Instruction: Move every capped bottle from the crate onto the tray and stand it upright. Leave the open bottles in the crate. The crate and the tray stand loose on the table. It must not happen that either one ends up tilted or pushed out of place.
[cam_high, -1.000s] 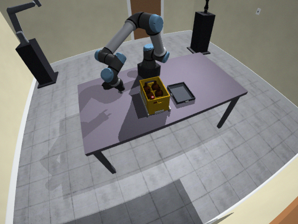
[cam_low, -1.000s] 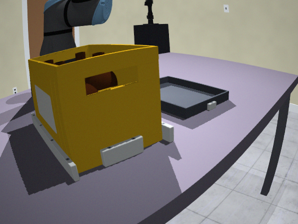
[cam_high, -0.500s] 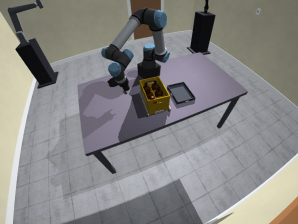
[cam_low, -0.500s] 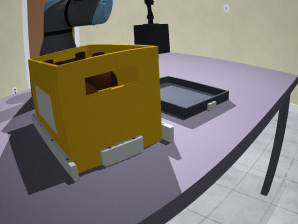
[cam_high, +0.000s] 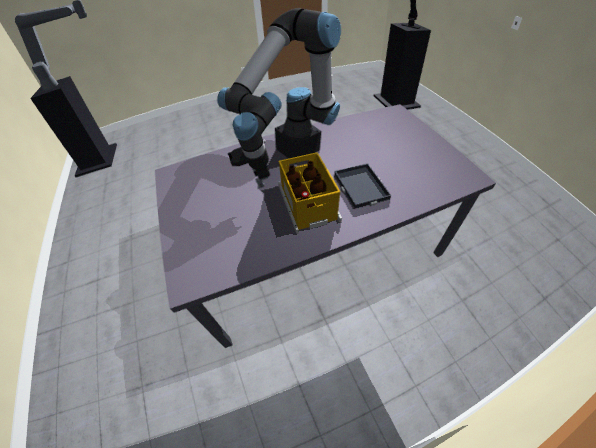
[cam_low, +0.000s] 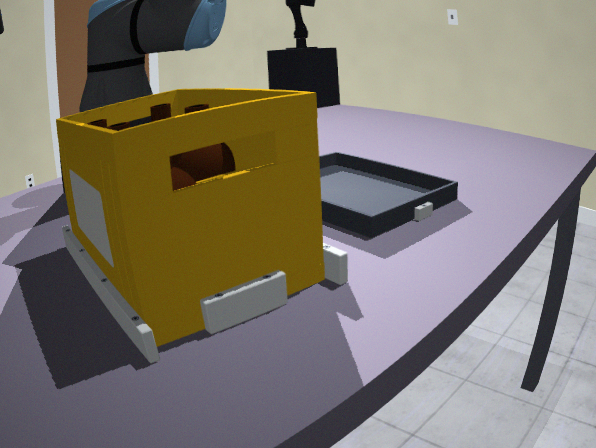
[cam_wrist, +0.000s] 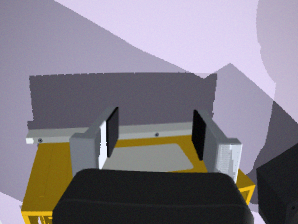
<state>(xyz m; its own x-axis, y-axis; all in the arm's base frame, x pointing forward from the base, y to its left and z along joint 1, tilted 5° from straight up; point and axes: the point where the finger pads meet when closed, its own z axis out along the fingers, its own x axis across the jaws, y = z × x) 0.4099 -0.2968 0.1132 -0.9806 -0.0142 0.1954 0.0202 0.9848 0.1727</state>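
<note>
Now: hand 210 mm to the right of the yellow crate, 150 mm above it and 10 mm past it. From my hand the other things lie so: dark tray: 490 mm to the left, 220 mm below, 30 mm behind.
</note>
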